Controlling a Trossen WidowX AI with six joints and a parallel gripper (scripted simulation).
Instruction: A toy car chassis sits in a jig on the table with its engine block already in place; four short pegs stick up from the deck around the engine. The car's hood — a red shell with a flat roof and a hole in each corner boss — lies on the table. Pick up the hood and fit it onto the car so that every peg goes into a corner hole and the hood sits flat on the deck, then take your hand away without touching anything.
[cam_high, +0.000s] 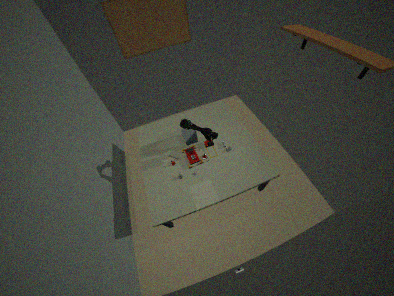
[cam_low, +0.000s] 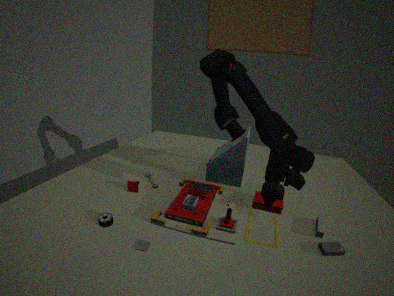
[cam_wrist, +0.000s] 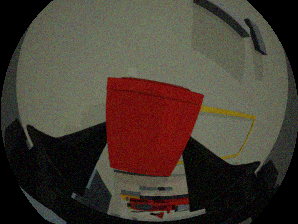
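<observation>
My gripper tip is 120 mm short of the grey engine block, 220 mm to the left of it and 10 mm below it. The rest, counted from my gripper tip: red hood: right at my gripper tip; dark wheel: 280 mm ahead, 410 mm to the right.
</observation>
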